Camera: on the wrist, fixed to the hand. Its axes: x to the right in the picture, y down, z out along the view.
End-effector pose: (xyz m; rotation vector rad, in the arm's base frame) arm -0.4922 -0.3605 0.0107 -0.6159 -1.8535 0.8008
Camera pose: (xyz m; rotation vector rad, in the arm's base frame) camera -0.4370 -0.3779 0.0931 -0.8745 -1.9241 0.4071
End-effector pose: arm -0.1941 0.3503 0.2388 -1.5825 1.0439 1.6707
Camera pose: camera -0.0995 0.3238 0.2165 -1.9225 0.8039 1.8848
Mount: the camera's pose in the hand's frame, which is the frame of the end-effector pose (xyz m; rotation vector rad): 0.0146 -0.0701 -0.0708 -0.3789 0.1020 -0.0024
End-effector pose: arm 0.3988 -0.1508 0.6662 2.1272 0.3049 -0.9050
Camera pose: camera 0.4111 -0.0528 0.6466 1.8231 0.4901 -0.6787
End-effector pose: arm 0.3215 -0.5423 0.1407 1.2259 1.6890 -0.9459
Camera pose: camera 0.2379 -0.4900 0.1612 1.0297 1.8468 -0.5368
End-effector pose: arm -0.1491 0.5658 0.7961 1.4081 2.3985 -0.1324
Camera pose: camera -0.2339 0.5609 0.8502 1.2580 2.3444 0.3826
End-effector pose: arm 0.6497 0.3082 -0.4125 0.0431 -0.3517 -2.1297
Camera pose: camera 0.5962 0.3156 -0.4975 -0.0668 0.1145 -2.1538
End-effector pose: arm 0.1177 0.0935 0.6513 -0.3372 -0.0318 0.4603
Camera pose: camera 0.1684 0.0188 0.6067 -0.7323 -0.0200 0.4333
